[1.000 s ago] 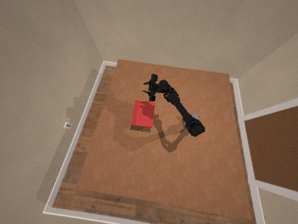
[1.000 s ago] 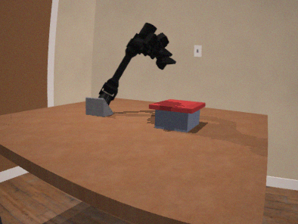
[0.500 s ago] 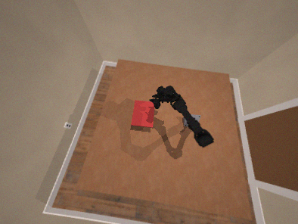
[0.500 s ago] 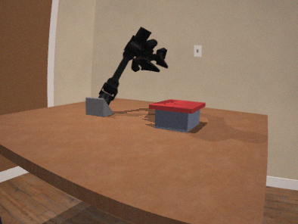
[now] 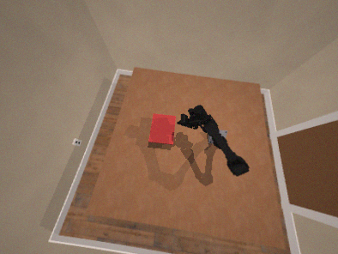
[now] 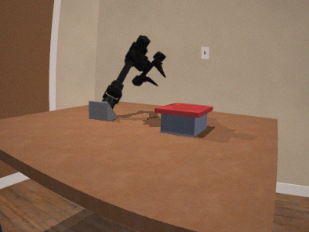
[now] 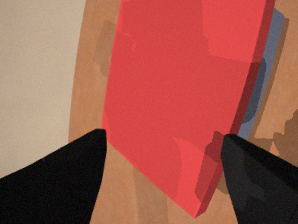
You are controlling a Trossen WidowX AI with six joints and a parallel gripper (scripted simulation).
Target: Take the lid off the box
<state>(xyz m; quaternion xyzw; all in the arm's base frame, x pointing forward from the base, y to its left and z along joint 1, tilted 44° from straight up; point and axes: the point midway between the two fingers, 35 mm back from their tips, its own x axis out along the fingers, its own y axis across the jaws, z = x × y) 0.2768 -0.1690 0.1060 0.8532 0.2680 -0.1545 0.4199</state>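
Now: the red lid 14 cm ahead of my hand, 1 cm to the right of it and 13 cm below it. Round my hand: blue-grey storage box 14 cm ahead, 1 cm to the right, 18 cm below.
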